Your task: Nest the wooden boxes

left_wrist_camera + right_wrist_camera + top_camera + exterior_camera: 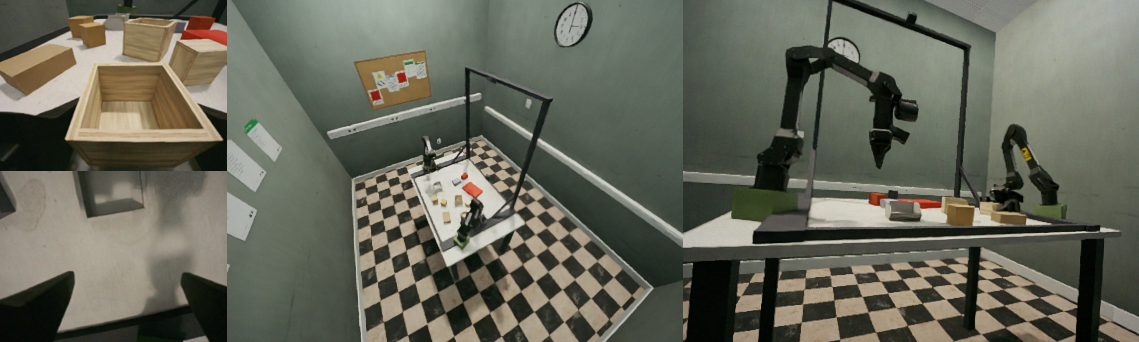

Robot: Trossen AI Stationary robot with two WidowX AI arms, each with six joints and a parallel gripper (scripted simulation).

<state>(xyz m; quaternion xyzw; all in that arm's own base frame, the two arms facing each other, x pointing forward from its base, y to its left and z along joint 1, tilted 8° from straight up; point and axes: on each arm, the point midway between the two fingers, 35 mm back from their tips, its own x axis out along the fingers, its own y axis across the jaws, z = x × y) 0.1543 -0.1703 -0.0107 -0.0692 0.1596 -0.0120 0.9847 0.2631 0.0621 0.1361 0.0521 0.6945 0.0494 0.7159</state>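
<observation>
The grey open box lies 90 mm to the left of my right hand and 160 mm below it. Also, from my right hand: flat red block 320 mm behind, 280 mm to the left, 170 mm below; then grey block 210 mm behind, 110 mm to the left, 170 mm below; then flat brown box 50 mm ahead, 470 mm to the left, 170 mm below.
</observation>
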